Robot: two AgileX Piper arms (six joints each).
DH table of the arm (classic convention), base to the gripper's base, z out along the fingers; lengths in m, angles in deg. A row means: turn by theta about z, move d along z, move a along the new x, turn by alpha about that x. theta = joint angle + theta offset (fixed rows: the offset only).
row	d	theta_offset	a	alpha
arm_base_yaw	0.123	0	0	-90
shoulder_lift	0	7.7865	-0.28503	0
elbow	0	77.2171	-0.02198	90
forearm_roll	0.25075	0	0	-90
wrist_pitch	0	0	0	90
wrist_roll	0.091	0	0	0
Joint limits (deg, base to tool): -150..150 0..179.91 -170..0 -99.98..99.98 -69.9..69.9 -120..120
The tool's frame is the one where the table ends.
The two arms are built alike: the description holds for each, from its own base.
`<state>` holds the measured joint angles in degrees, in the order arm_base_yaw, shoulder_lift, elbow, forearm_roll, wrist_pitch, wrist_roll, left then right.
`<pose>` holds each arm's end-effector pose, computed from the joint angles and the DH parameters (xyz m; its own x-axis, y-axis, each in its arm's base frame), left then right.
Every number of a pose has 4 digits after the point.
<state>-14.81 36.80 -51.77 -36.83 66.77 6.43 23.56 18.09 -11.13 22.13 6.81 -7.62</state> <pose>0.0662 -0.0694 0.3787 -0.7412 0.0457 -0.6698 0.4886 0.7209 -0.4915 0.0762 0.0376 0.2477 -0.2370 0.1671 -0.9570 -0.3933 0.8842 0.2518</pose>
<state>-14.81 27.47 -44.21 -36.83 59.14 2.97 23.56 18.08 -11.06 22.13 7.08 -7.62</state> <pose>0.0446 -0.0602 0.3600 -0.6798 -0.0950 -0.7272 0.4551 0.7230 -0.5198 0.0760 0.0378 0.2469 -0.2420 0.1647 -0.9562 -0.3936 0.8841 0.2519</pose>
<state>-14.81 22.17 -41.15 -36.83 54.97 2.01 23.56 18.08 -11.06 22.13 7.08 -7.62</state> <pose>0.0323 -0.0547 0.3540 -0.6150 -0.1641 -0.7713 0.4619 0.7178 -0.5210 0.0760 0.0378 0.2469 -0.2420 0.1647 -0.9562 -0.3936 0.8841 0.2519</pose>
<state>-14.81 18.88 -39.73 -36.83 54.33 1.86 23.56 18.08 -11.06 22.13 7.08 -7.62</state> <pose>0.0224 -0.0518 0.3499 -0.5843 -0.1800 -0.7913 0.4765 0.7132 -0.5141 0.0760 0.0378 0.2469 -0.2420 0.1647 -0.9562 -0.3936 0.8841 0.2519</pose>
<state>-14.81 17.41 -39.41 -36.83 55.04 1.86 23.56 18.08 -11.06 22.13 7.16 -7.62</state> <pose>0.0167 -0.0507 0.3482 -0.5770 -0.1757 -0.7976 0.4867 0.7103 -0.5085 0.0760 0.0378 0.2468 -0.2433 0.1641 -0.9560 -0.3938 0.8840 0.2519</pose>
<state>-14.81 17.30 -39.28 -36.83 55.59 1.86 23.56 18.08 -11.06 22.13 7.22 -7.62</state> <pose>0.0160 -0.0508 0.3470 -0.5836 -0.1690 -0.7943 0.4867 0.7102 -0.5087 0.0760 0.0378 0.2467 -0.2442 0.1636 -0.9558 -0.3939 0.8839 0.2520</pose>
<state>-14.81 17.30 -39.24 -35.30 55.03 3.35 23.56 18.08 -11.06 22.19 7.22 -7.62</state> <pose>0.0175 -0.0492 0.3464 -0.5581 -0.1451 -0.8170 0.4951 0.7318 -0.4682 0.0760 0.0378 0.2467 -0.2446 0.1646 -0.9556 -0.3938 0.8837 0.2530</pose>
